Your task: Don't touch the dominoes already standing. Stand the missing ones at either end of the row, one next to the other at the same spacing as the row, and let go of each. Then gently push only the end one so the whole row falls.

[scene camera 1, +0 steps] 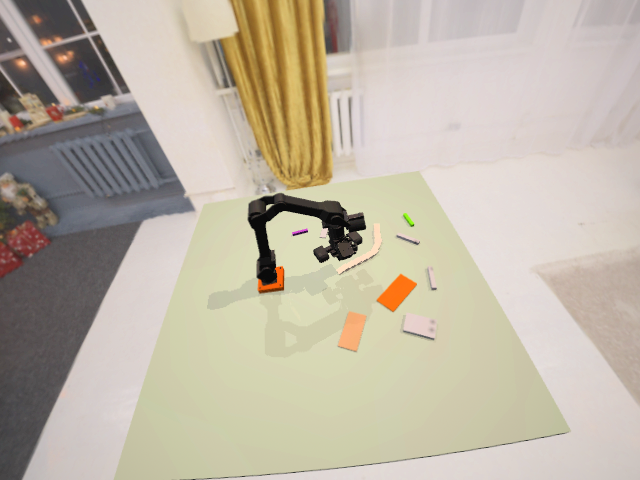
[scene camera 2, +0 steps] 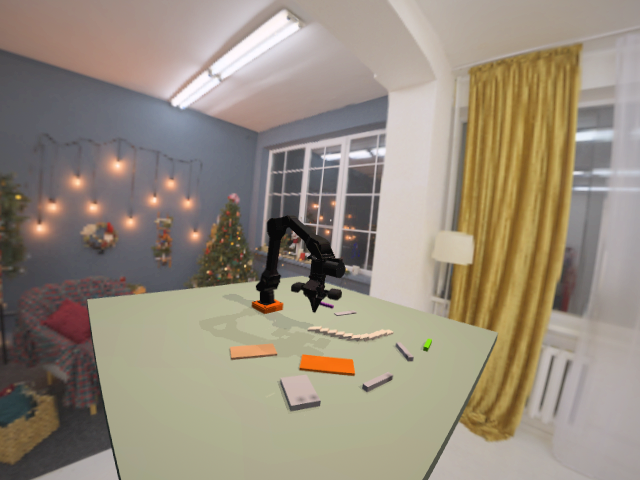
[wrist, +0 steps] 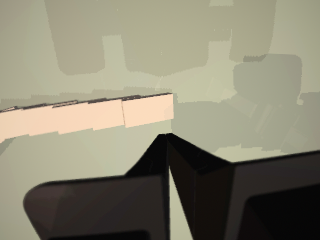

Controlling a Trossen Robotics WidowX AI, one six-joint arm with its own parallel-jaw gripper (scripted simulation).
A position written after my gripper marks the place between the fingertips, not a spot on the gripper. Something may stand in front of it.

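My gripper (scene camera 1: pixel 339 260) is shut, with nothing held in it. I see the gripper (scene camera 2: pixel 314 312) in another view too, and the wrist view also shows me the gripper (wrist: pixel 165 140). There is a peach plate (scene camera 1: pixel 350 339), which is out of frame in the wrist view. There is an orange plate (scene camera 2: pixel 345 366) as well; scene camera 1 also has the orange plate (scene camera 1: pixel 401 287), while in the wrist view the orange plate is out of frame.
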